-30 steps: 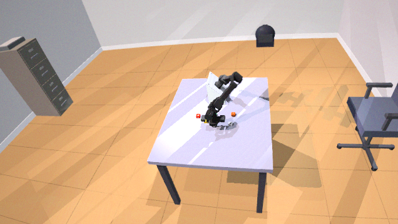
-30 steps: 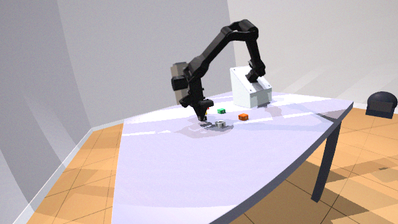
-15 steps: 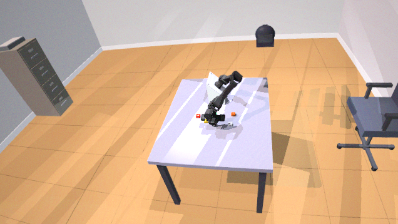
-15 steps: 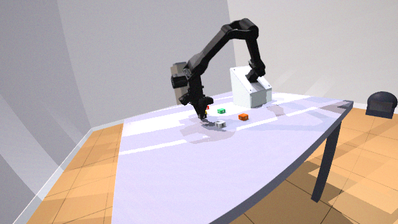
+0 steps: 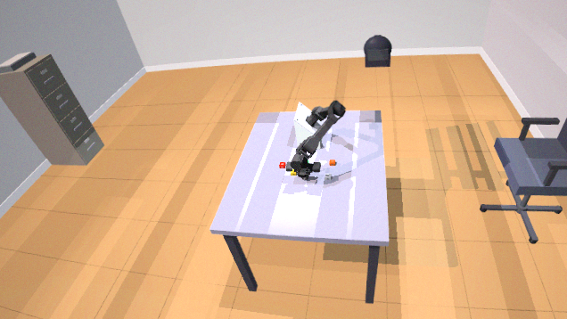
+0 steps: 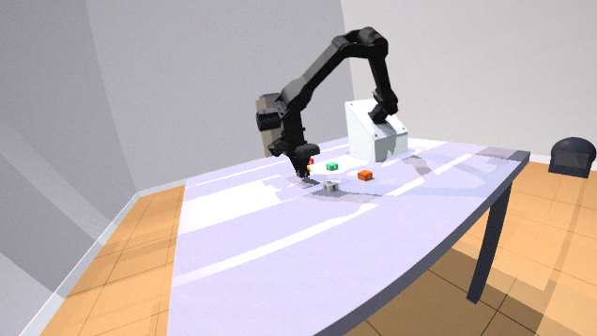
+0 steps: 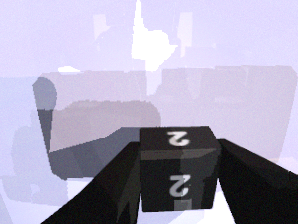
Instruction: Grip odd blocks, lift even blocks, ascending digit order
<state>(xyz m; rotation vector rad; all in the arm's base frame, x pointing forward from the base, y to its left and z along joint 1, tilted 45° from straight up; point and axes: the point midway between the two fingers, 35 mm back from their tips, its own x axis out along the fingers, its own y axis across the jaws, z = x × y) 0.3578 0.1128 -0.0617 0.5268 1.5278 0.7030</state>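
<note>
The orange block lies 15 cm behind my gripper tip, 13 cm to the left of it and 1 cm below it. The rest, counted from my gripper tip: white block (12 cm to the left, 4 cm behind, 1 cm below); black block (1 cm behind); yellow block (8 cm to the right, 5 cm behind, 1 cm below).
</note>
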